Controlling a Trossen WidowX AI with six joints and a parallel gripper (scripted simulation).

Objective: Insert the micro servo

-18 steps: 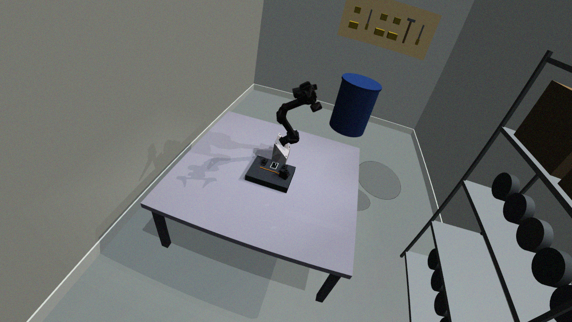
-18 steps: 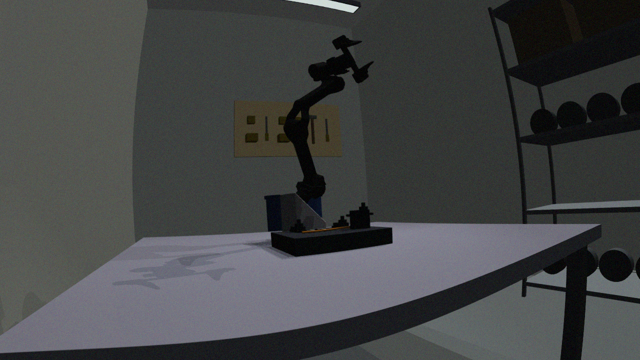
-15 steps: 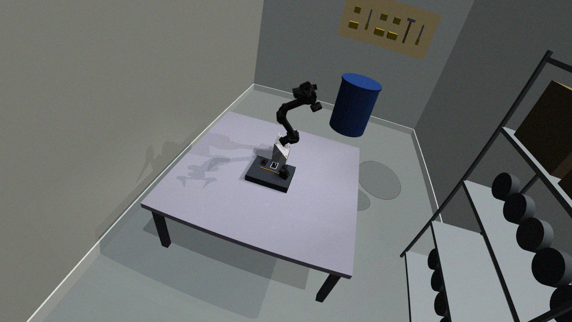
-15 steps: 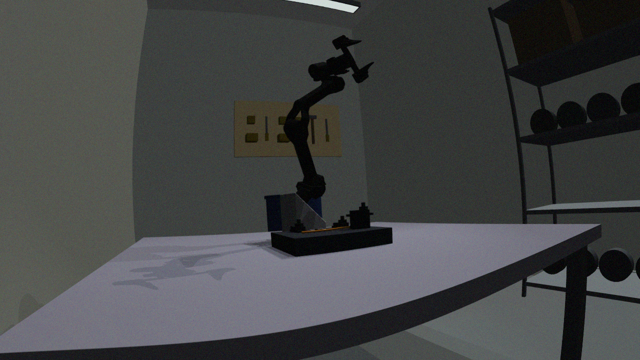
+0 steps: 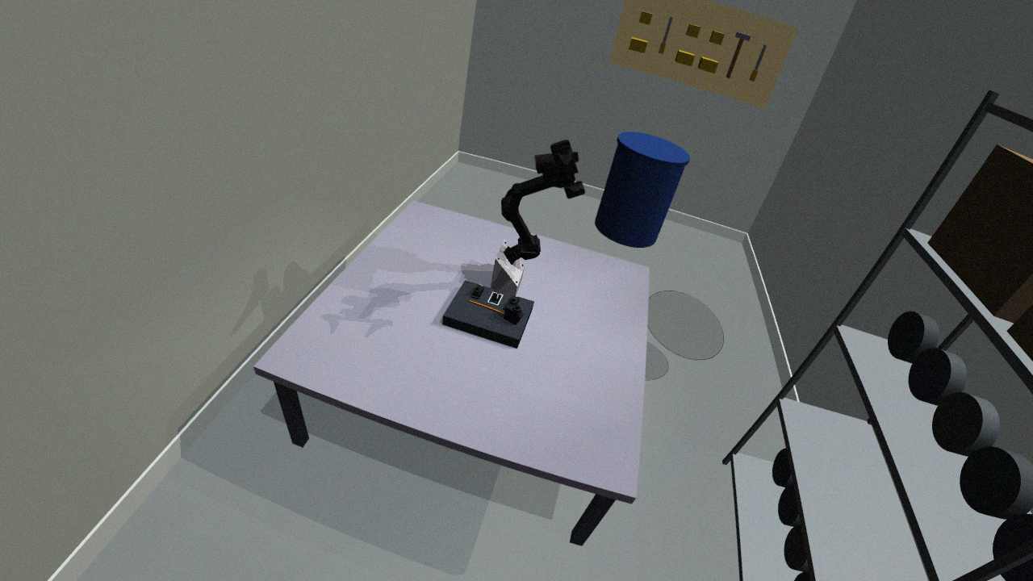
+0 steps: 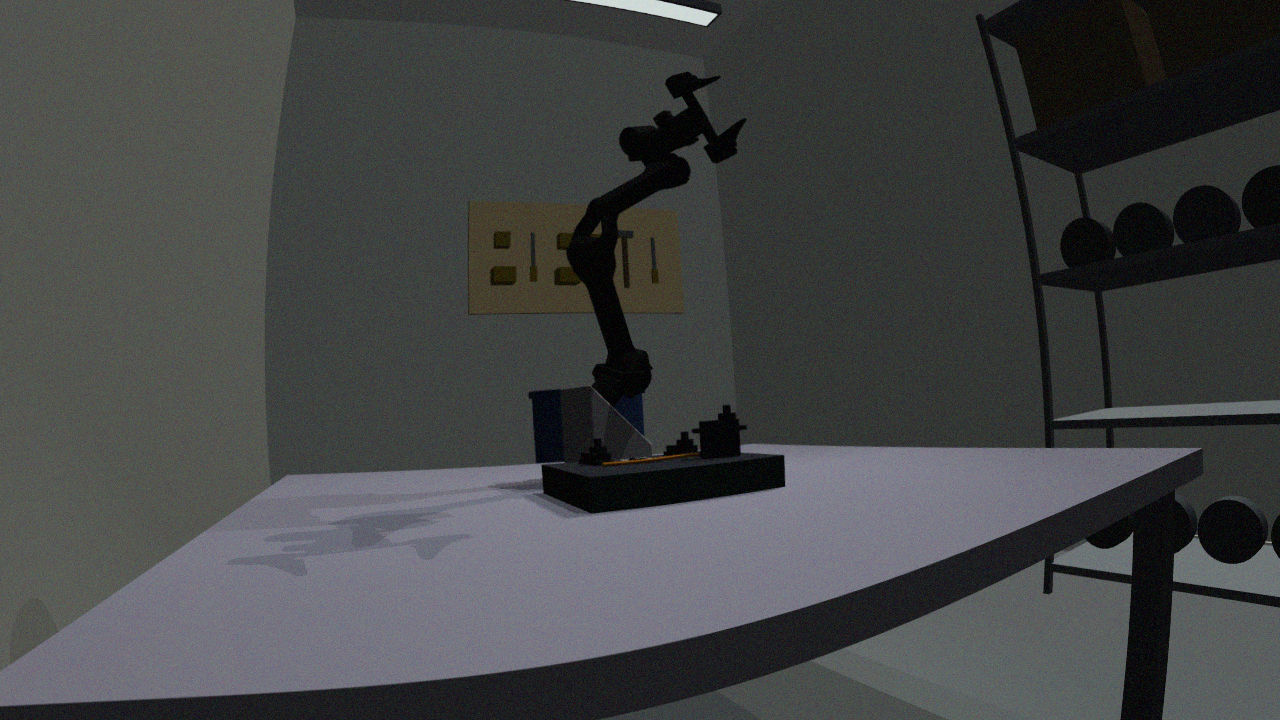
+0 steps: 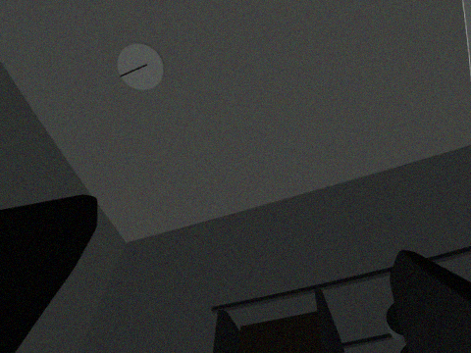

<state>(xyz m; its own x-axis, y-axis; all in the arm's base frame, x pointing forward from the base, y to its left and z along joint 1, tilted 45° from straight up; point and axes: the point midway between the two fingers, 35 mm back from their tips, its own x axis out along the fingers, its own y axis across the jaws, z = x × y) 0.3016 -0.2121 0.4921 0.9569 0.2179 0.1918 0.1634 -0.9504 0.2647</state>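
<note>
Now: gripper tip 2 cm short of the dark deck, 18 cm to the left of it and 64 cm above it.
</note>
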